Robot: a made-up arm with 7 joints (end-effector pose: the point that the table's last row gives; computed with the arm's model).
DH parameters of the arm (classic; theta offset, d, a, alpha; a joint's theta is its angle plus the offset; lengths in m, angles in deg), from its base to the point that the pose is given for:
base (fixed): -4.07 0 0 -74.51
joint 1: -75.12 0.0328 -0.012 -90
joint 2: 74 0 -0.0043 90
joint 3: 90 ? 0.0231 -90
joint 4: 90 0.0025 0.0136 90
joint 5: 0 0.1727 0 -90
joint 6: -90 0 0.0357 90
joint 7: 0 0 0 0
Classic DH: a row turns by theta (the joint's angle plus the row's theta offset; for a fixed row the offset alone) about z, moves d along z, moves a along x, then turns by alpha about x.
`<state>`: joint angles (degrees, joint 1 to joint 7).
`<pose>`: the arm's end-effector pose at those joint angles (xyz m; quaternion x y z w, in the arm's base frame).
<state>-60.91 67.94 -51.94 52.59 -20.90 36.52 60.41</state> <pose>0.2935 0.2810 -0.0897 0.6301 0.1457 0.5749 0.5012</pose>
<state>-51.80 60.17 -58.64 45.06 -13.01 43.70 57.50</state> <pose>0.2804 0.2353 -0.1742 0.7434 0.1817 0.4151 0.4921</pose>
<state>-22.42 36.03 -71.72 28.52 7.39 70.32 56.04</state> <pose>0.1111 0.0883 -0.3375 0.8803 0.2140 0.0559 0.4197</pose>
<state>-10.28 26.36 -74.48 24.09 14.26 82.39 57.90</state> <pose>0.0299 0.0296 -0.3466 0.8910 0.2155 -0.0196 0.3992</pose>
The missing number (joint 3, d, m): -0.1886
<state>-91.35 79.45 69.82 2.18 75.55 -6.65 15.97</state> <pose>-0.0500 0.2842 0.1815 0.2855 -0.3154 0.8945 0.1376</pose>
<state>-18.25 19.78 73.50 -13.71 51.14 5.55 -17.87</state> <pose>0.0898 0.2920 -0.0706 0.4574 0.1355 0.5026 0.7210</pose>
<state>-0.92 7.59 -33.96 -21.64 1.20 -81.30 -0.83</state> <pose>0.1193 -0.0466 -0.1487 -0.2034 -0.6617 -0.2197 0.6874</pose>
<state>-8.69 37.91 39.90 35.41 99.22 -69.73 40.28</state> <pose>0.1354 0.2866 -0.2118 0.7050 -0.1418 -0.1738 0.6729</pose>
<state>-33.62 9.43 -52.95 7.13 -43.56 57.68 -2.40</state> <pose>0.1736 -0.1238 -0.2277 0.0759 0.5235 -0.5090 0.6790</pose>
